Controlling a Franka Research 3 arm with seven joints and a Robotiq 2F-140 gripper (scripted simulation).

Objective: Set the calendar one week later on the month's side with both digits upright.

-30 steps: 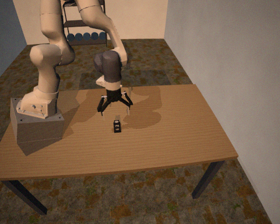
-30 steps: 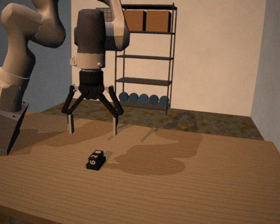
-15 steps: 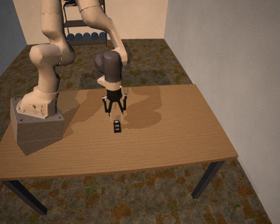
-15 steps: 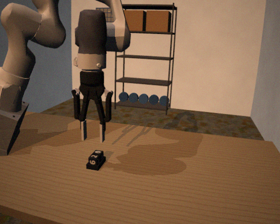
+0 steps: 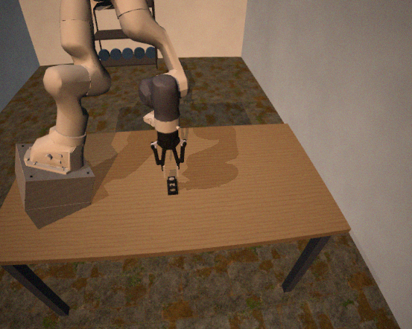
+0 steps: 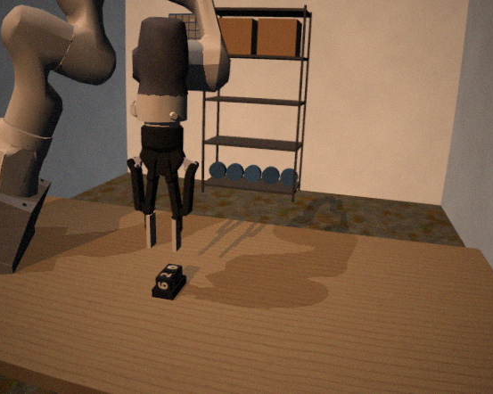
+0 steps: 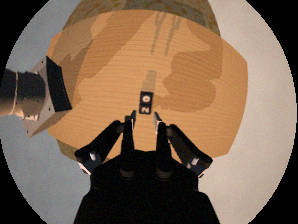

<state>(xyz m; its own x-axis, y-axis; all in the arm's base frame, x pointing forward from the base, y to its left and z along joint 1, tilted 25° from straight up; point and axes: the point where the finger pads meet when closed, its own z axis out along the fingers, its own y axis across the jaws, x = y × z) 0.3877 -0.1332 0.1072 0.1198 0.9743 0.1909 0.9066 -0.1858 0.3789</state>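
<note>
Now: the cube 110 mm below my hand. From my hand the other things lie so: black calendar tray (20 mm to the left, 120 mm below).
</note>
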